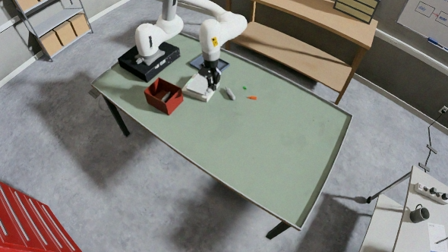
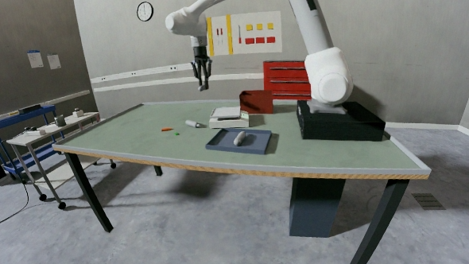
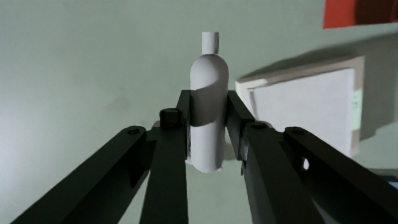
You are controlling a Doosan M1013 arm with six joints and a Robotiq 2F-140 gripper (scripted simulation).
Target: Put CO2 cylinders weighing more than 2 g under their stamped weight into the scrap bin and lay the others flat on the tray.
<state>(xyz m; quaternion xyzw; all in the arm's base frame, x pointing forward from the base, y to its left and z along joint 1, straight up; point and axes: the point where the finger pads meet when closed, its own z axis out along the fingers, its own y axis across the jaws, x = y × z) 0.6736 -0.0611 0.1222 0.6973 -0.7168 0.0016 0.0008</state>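
Now: the scale plate 15 cm behind my hand, 8 cm to the left of it and 15 cm below it. Round my hand: small orange piece 15 cm ahead, 22 cm to the left, 20 cm below; then small green piece 7 cm ahead, 26 cm to the left, 20 cm below; then white scale 16 cm behind, 8 cm to the left, 17 cm below.
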